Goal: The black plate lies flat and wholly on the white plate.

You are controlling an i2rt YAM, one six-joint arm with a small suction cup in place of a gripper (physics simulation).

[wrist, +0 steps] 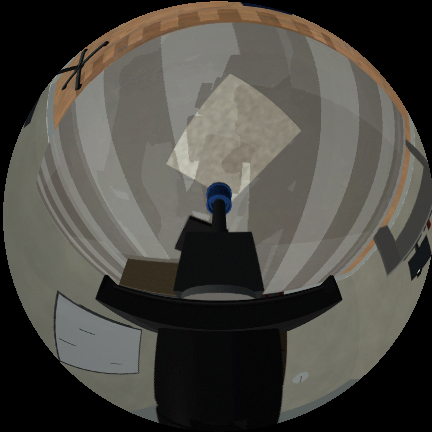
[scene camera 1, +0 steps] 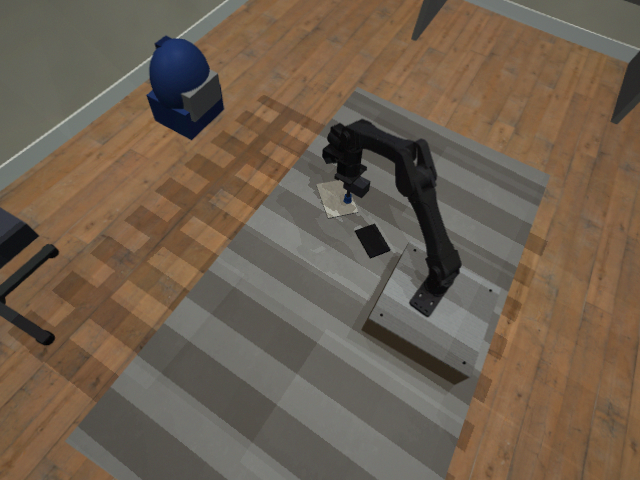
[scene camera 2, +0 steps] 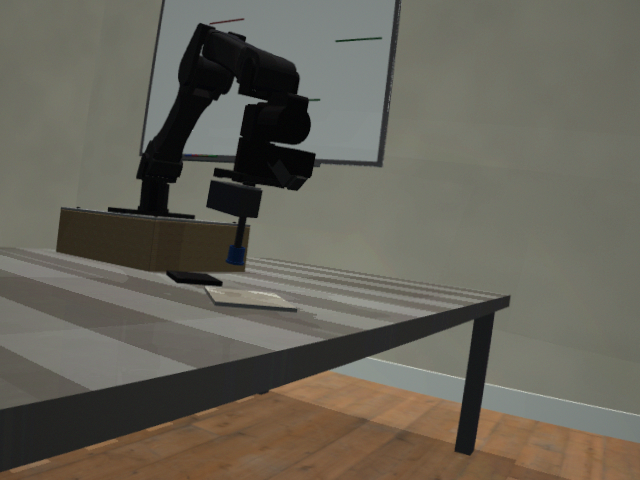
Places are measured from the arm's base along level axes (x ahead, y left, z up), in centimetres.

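Where they show: hand, its tool point: (wrist: 218,193) (scene camera 1: 347,200) (scene camera 2: 234,263); arm's base, origin of its link: (scene camera 1: 434,287) (scene camera 2: 152,215).
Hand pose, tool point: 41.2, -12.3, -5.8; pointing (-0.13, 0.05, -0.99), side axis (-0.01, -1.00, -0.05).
Things, the pixels of their top centre, and the offset from my tool point, as dx, dy, dz.
- black plate, centre of its top: (scene camera 2: 193,275) (wrist: 197,241) (scene camera 1: 372,240) -15.5, +4.8, -4.3
- white plate, centre of its top: (wrist: 231,140) (scene camera 2: 247,296) (scene camera 1: 336,197) +5.2, -1.5, -4.6
The black plate (scene camera 1: 372,240) (scene camera 2: 194,277) (wrist: 191,231) lies flat on the striped table, beside the white plate and apart from it, on the side toward the arm's base. In the wrist view the suction tool hides part of it. The white plate (scene camera 1: 333,204) (scene camera 2: 248,298) (wrist: 232,127) lies flat on the table. My gripper, a small blue suction cup (scene camera 1: 347,199) (scene camera 2: 236,255) (wrist: 219,197), points down with no plate on it. It hangs above the table, near the white plate's edge in the wrist view, with a gap beneath it in scene camera 2.
The arm's base stands on a box (scene camera 1: 439,330) (scene camera 2: 105,236) (wrist: 149,276) close to the black plate. The table (scene camera 1: 242,361) (scene camera 2: 289,359) has a dark edge. A blue rounded object (scene camera 1: 178,72) stands beyond the table. A whiteboard (scene camera 2: 351,103) (wrist: 97,340) hangs on the wall.
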